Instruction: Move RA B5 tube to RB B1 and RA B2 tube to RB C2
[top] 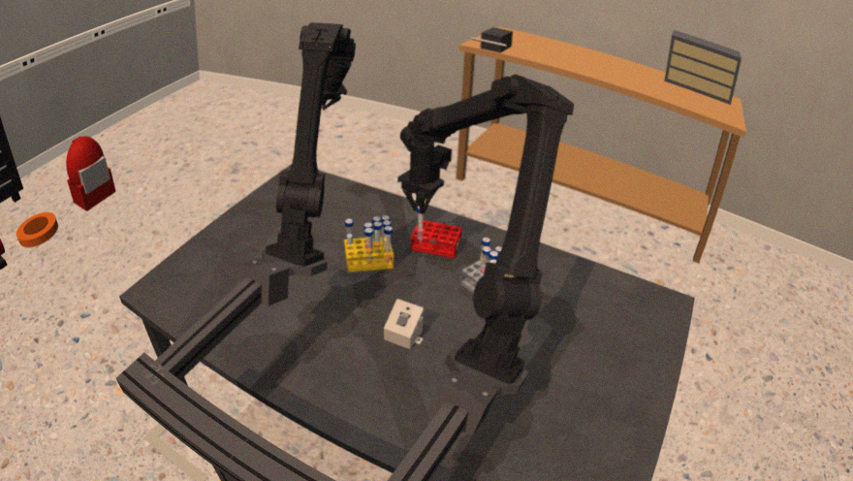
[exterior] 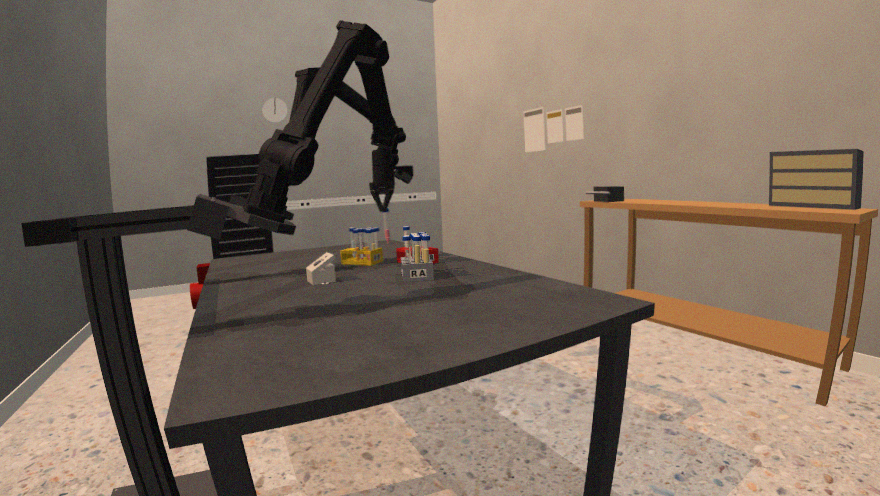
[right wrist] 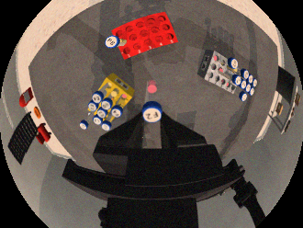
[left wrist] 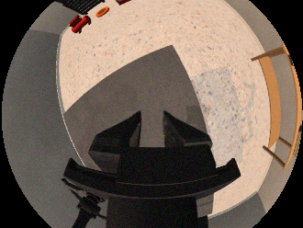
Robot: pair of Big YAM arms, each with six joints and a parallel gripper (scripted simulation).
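Right now the red rack is 120 mm ahead of my right hand, 20 mm to the left of it and 170 mm below it.
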